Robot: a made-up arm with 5 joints.
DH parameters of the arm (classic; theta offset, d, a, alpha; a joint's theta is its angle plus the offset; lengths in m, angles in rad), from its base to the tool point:
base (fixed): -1.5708 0.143 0 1.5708
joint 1: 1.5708 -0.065 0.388 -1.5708
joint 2: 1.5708 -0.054 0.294 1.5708
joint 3: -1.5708 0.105 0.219 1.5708
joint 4: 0 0.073 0.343 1.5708
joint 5: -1.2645 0 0.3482 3.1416
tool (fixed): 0.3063 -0.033 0 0
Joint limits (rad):
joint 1: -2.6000..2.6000
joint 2: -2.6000..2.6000
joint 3: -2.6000..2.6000
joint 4: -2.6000..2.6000
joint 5: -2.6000..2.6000
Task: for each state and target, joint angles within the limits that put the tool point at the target. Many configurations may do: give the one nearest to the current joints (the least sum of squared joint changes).
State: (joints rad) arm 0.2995 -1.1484 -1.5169 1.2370 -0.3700
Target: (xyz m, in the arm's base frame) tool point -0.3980 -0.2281 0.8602
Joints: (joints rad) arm 0.2283 -1.1127 -1.3428 1.3809 -0.0273
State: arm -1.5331 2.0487 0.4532 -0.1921 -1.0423
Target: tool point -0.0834 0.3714 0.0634
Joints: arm -1.8528 1.8436 0.7564 -0.1132 -0.7915
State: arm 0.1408 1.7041 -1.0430 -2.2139 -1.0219
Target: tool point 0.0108 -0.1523 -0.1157
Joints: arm -0.7878 1.3880 -0.7103 -1.9694 -0.4973
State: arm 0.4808 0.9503 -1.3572 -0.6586 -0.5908
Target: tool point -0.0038 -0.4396 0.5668
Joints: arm 0.1805 0.9589 -1.1028 -0.5493 -0.4011
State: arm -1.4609 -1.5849 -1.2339 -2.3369 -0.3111
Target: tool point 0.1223 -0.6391 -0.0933
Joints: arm -1.4610 -1.5660 -1.5862 -2.1716 -0.6732
